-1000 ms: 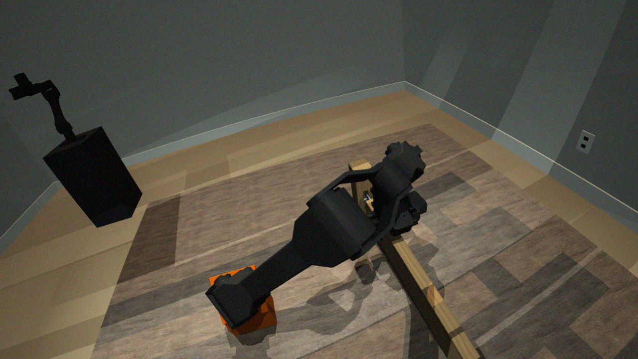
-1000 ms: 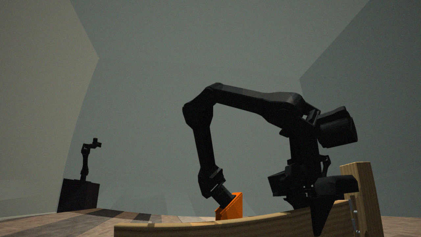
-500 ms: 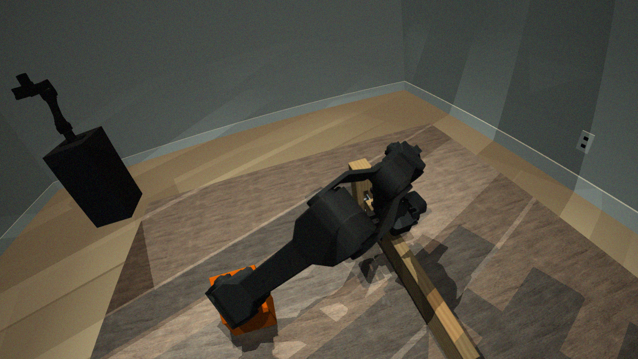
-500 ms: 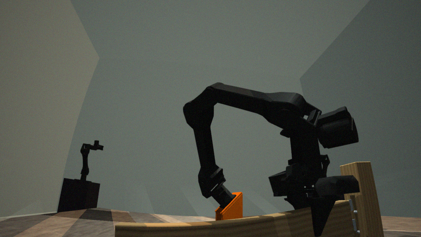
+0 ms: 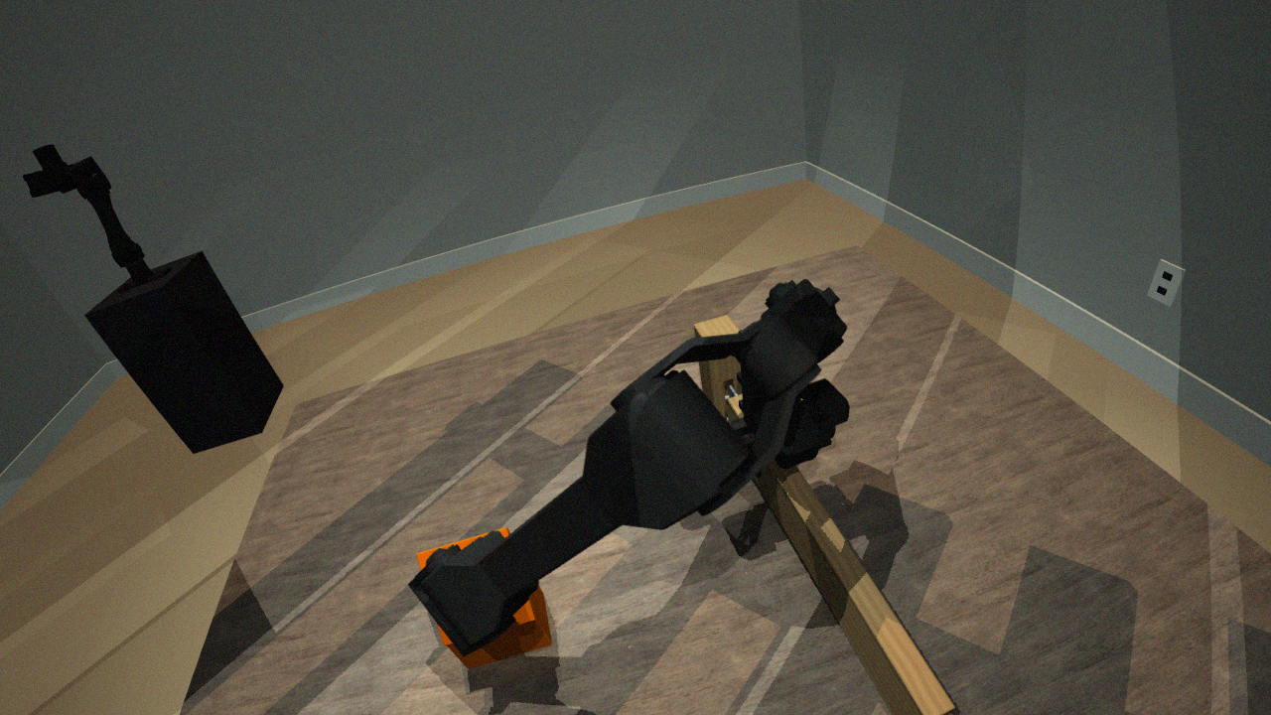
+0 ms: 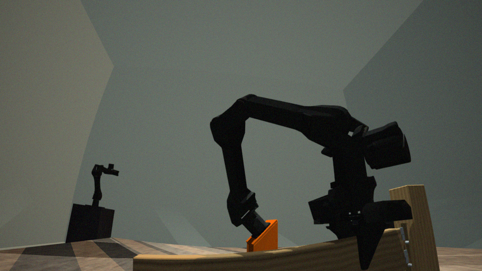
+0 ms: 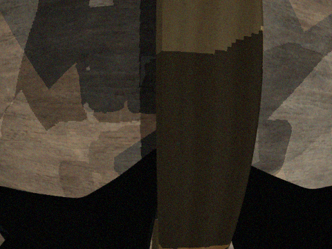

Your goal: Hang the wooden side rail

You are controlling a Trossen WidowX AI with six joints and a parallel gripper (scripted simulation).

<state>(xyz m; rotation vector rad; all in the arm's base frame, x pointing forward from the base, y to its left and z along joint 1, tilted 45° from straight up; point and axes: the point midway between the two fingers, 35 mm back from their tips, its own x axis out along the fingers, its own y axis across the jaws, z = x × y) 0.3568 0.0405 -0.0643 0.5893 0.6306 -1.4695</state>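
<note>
Right now my gripper tip is 14 cm to the right of the headboard post and 4 cm below it.
</note>
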